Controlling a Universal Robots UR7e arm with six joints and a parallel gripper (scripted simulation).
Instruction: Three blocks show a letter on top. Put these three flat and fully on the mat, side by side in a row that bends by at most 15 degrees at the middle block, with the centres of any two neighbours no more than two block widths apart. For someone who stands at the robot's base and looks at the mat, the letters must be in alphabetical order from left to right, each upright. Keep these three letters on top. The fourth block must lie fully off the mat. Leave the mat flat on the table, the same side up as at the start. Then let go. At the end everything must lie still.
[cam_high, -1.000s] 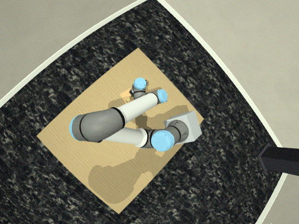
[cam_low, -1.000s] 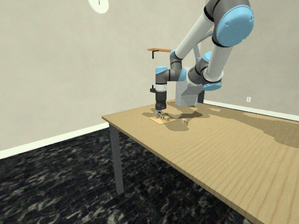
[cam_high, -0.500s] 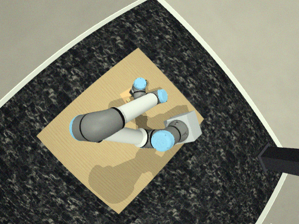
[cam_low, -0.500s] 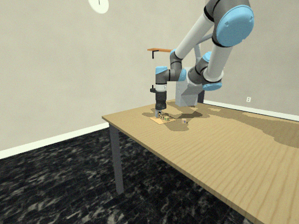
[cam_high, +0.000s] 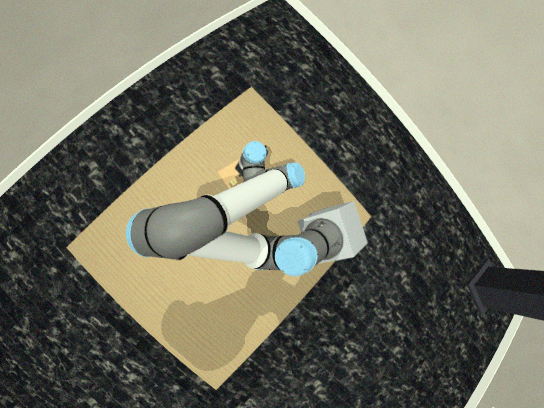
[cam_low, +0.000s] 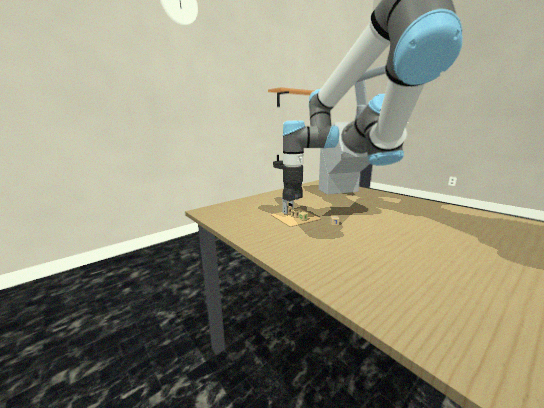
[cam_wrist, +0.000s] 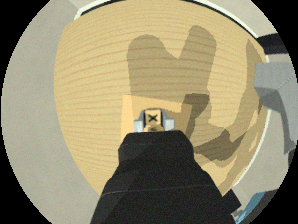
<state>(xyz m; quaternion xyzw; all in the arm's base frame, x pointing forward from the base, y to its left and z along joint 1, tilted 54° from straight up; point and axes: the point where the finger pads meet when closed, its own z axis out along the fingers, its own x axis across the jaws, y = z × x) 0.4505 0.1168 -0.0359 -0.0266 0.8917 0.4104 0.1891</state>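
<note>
The mat is 4 cm to the left of my hand, 3 cm below it and 1 cm behind it.
</note>
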